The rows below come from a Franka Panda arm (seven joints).
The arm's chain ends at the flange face. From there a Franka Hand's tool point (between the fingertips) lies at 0.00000 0.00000 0.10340 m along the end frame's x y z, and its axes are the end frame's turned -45 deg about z.
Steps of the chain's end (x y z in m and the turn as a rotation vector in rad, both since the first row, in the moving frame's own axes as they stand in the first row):
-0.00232, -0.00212, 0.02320, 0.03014, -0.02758, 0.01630
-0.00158, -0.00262, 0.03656, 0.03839, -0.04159, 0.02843
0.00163, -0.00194, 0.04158, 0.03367, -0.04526, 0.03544
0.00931, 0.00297, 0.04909, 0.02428, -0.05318, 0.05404
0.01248, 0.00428, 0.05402, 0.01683, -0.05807, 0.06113
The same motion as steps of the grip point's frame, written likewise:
0.00008, -0.00736, 0.02311, 0.04081, 0.00181, 0.01630
0.00058, -0.00882, 0.03639, 0.05655, -0.00226, 0.02843
0.00178, -0.00600, 0.04142, 0.05581, -0.00820, 0.03544
0.00253, 0.00297, 0.04891, 0.05477, -0.02044, 0.05404
0.00295, 0.00629, 0.05383, 0.05296, -0.02916, 0.06113

